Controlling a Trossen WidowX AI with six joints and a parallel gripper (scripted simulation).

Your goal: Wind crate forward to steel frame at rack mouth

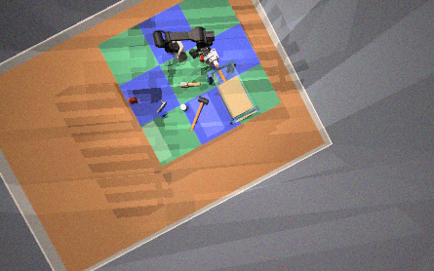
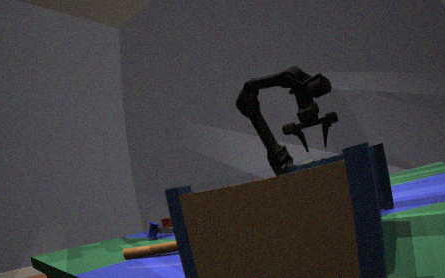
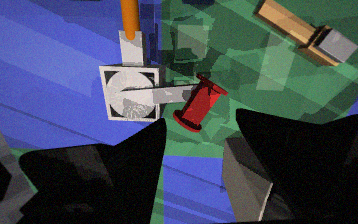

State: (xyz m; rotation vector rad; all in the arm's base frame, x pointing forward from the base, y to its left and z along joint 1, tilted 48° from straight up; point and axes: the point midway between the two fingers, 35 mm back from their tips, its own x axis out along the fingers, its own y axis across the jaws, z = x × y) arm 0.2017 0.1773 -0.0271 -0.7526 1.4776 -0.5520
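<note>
Now: gripper tip 7 cm above the red grip. The rest, counted from my gripper tip: blue-framed guard cubby 39 cm ahead, 7 cm to the left, 12 cm below; then winch 2 cm behind, 9 cm to the left, 17 cm below; then blue piece 18 cm ahead, 58 cm to the right, 17 cm below.
</note>
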